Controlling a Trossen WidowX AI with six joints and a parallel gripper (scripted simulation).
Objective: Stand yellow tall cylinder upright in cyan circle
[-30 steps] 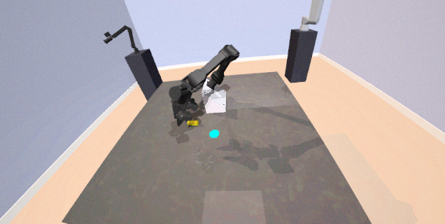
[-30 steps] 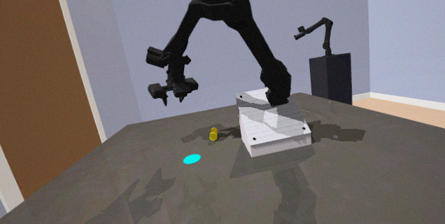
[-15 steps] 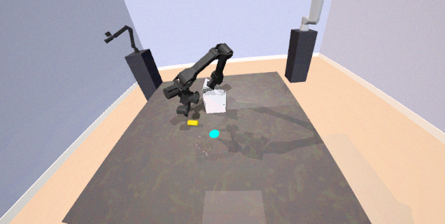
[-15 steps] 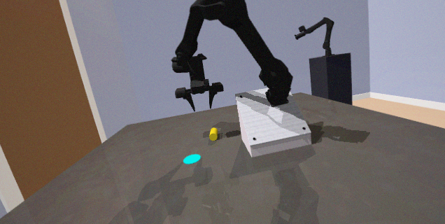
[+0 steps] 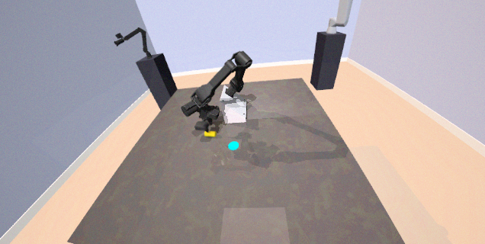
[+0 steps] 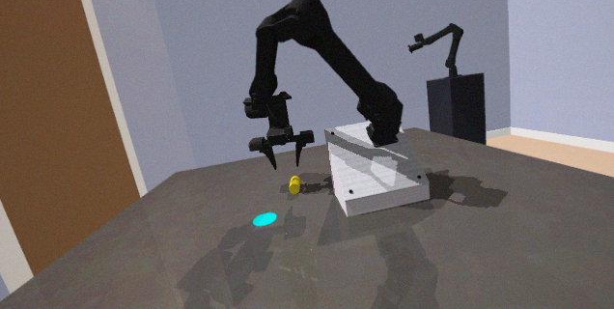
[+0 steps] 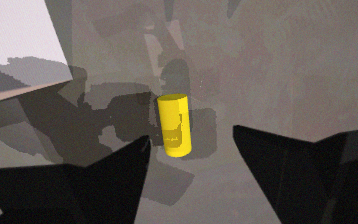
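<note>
Now: gripper tip 60 mm above the yellow tall cylinder, 10 mm to the left of it and 10 mm past it. Round my gripper tip: cyan circle 130 mm to the left, 80 mm below, 80 mm ahead.
</note>
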